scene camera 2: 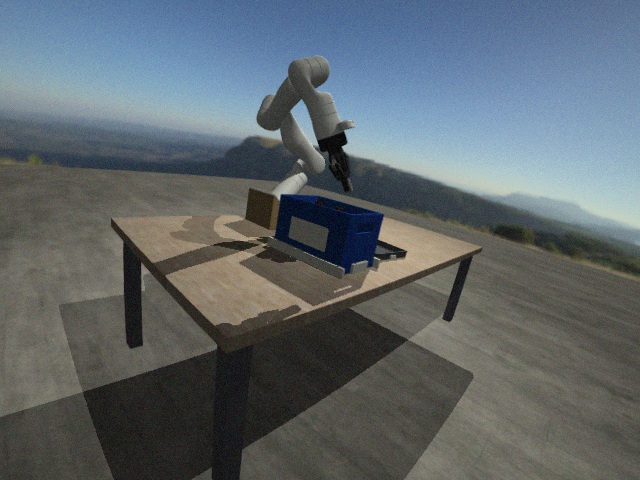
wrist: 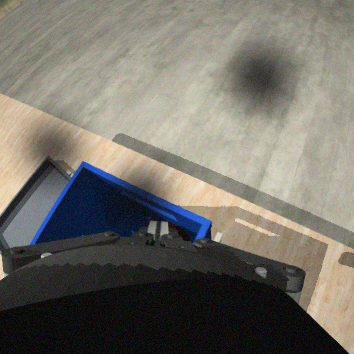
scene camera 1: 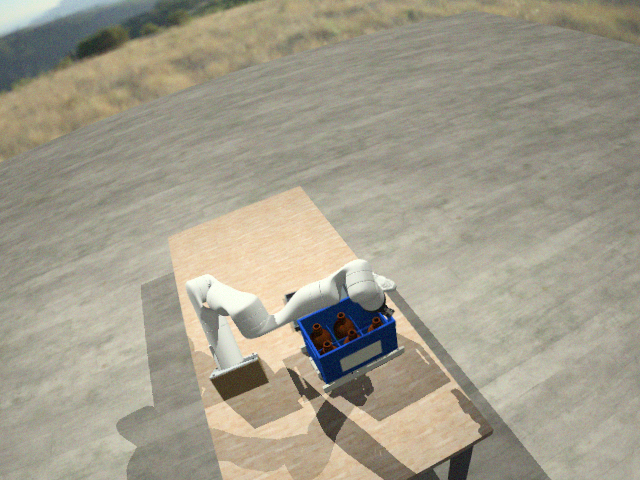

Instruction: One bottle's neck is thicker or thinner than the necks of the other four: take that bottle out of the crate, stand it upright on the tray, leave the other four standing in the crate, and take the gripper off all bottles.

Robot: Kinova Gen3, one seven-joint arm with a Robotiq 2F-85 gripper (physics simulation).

Scene:
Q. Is my gripper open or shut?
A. Shut.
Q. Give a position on a dark grey tray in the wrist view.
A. At 32, 203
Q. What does my gripper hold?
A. Nothing.

